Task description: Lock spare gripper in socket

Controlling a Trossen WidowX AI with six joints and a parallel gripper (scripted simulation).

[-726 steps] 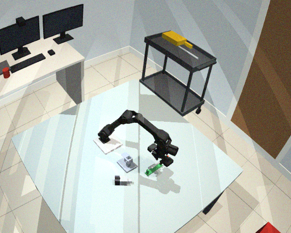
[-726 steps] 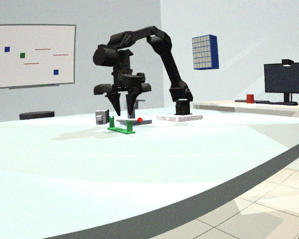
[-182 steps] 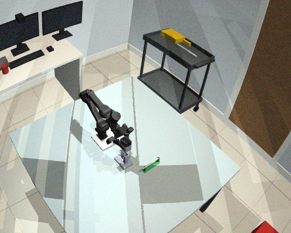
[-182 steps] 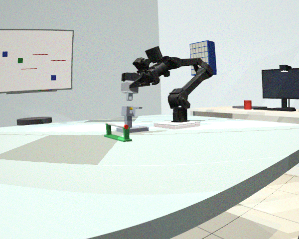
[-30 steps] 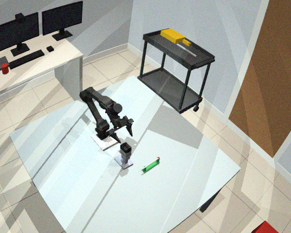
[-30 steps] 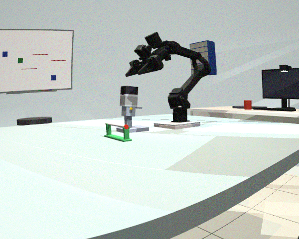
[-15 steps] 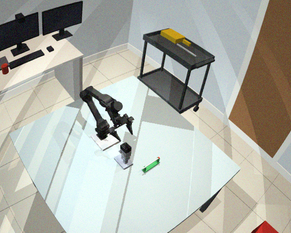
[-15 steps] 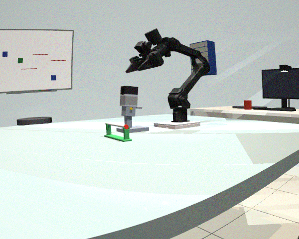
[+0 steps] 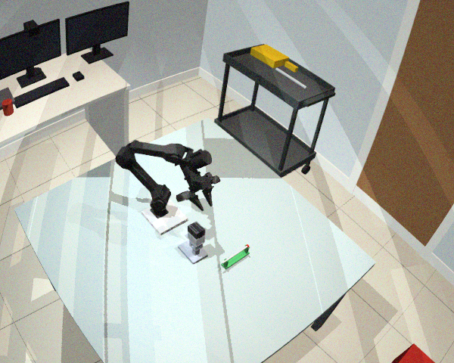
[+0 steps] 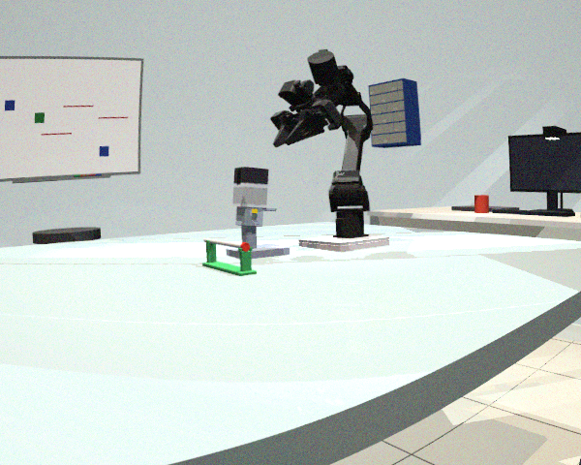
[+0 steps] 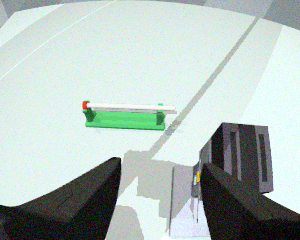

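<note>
Right now the green cradle is 20 cm below my gripper tip, 15 cm ahead of it and 5 cm to the left of it. Also, from my gripper tip: grey mount 17 cm below, 7 cm to the right, 2 cm ahead; spare gripper 10 cm below, 7 cm to the right, 3 cm ahead.
</note>
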